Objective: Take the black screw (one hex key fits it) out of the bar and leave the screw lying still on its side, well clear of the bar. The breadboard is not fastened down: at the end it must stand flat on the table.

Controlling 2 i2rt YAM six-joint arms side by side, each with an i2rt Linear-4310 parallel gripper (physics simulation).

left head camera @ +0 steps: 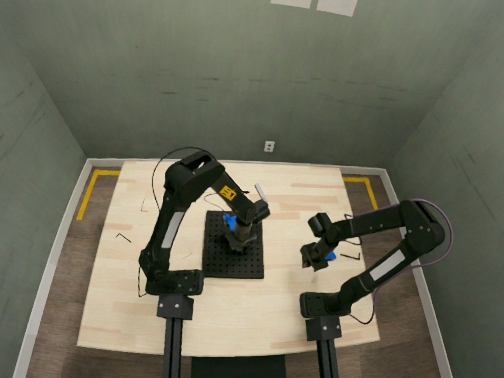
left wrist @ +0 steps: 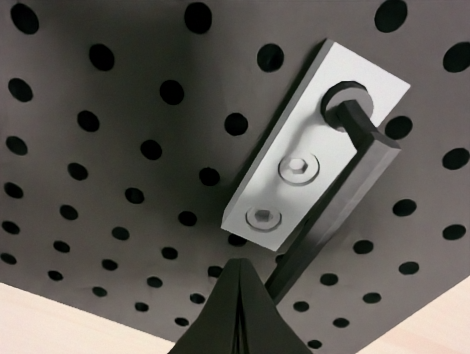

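Seen in the pictures: left gripper, fingertip midpoint: point(left head camera: 238, 247) point(left wrist: 238, 272); right gripper, fingertip midpoint: point(left head camera: 303, 267); left arm's base at its link origin: point(left head camera: 172, 282); right arm's base at its link origin: point(left head camera: 328, 304).
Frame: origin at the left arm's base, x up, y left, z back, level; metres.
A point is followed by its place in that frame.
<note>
The black screw point(left wrist: 361, 96) @(x -0.162, y -0.219, z -0.250 m) sits in the upper right end of the pale bar point(left wrist: 280, 192) @(x -0.168, y -0.218, z -0.209 m) in the left wrist view. A dark hex key point(left wrist: 345, 190) @(x -0.136, y -0.218, z -0.234 m) has its short arm in the screw head; its long arm slants down beside the bar and goes out of sight behind the left fingers. The bar lies on the black breadboard point(left head camera: 212, 265) @(x -0.179, y -0.113, z -0.115 m) point(left wrist: 130, 90) @(x -0.180, y -0.155, z -0.213 m). My left gripper point(left head camera: 239, 248) @(x -0.146, y -0.215, z -0.187 m) point(left wrist: 238, 272) @(x -0.146, y -0.215, z -0.187 m) is shut and empty, its tips just below the bar's near end in the wrist view. My right gripper point(left head camera: 311, 267) @(x -0.091, y -0.455, z -0.089 m) is shut and empty, right of the breadboard. In the head view the left gripper hides the bar.
Two silver screws point(left wrist: 298, 167) @(x -0.174, y -0.220, z -0.218 m) point(left wrist: 263, 216) @(x -0.173, y -0.221, z -0.193 m) sit in the same bar. On the table, L-shaped keys lie at the left point(left head camera: 123, 237) @(x -0.200, y 0.290, z -0.213 m) point(left head camera: 143, 206) @(x -0.202, y 0.242, z -0.376 m) and another key point(left head camera: 351, 257) @(x -0.198, y -0.726, z -0.161 m) lies near the right edge. A grey block point(left head camera: 260, 192) @(x -0.189, y -0.312, z -0.482 m) lies behind the breadboard.
</note>
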